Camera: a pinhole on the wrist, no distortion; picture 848 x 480 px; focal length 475.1 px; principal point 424.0 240.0 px. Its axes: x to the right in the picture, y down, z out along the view. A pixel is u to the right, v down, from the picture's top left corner.
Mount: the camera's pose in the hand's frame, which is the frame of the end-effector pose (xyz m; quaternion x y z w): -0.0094 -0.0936 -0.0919 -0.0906 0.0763 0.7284 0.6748
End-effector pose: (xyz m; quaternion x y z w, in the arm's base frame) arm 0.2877 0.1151 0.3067 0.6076 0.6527 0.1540 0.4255
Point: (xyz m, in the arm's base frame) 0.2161 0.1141 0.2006
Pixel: 129.7 35.4
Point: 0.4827 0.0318 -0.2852
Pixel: 98.1 99.7
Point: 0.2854 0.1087 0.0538
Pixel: 81.6 33.2
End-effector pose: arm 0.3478 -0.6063 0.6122 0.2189 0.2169 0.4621 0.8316
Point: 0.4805 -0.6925 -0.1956
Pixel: behind the camera
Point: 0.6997 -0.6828 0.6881
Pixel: 87.8 101.6
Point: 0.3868 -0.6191 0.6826
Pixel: 564.9 201.3
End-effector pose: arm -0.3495 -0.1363 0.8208 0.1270 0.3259 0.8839 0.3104
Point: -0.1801 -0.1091 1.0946
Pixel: 525.3 331.2
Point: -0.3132 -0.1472 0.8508
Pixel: 659.1 290.5
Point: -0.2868 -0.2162 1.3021
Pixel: 706.0 276.3
